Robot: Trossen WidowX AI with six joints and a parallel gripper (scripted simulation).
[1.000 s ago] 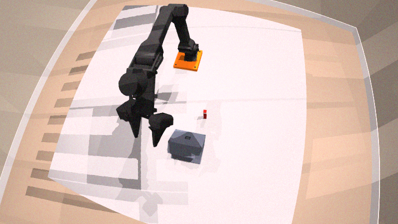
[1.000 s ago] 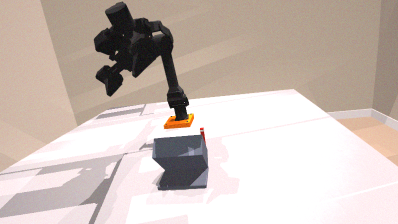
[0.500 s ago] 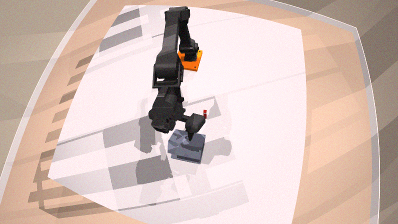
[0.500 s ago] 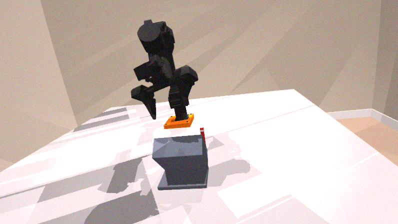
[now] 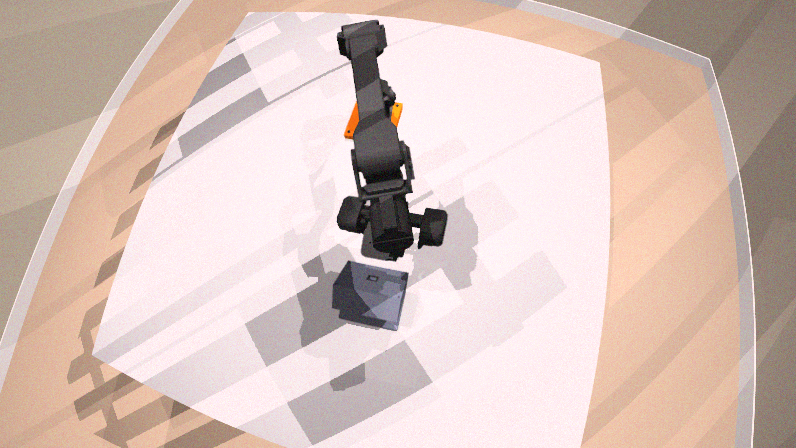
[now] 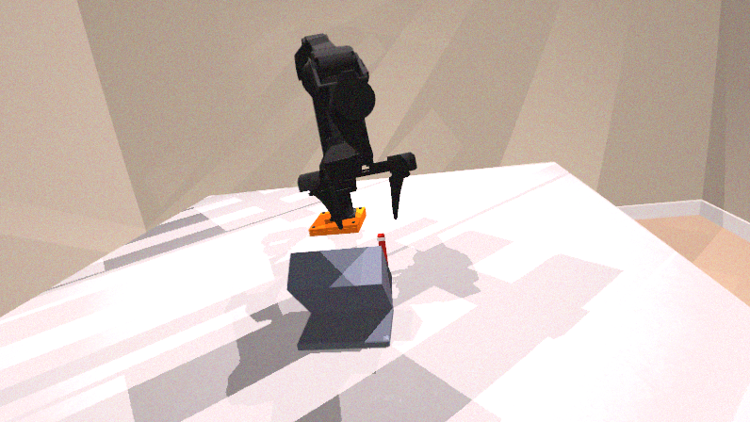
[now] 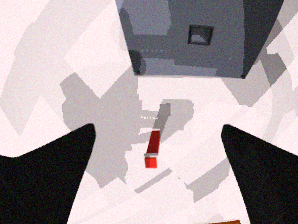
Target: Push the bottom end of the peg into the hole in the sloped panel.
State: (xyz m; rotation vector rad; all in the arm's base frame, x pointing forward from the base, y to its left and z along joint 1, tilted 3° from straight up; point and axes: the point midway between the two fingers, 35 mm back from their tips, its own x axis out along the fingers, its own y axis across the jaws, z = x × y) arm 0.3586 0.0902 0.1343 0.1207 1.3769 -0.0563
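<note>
Now: gripper tip 6 cm above the red peg, 5 cm past it and 2 cm to the right of it. The rest, counted from my gripper tip: flat foot 12 cm below, 11 cm ahead, 4 cm to the right; sloped panel 9 cm ahead, 5 cm below, 4 cm to the right.
</note>
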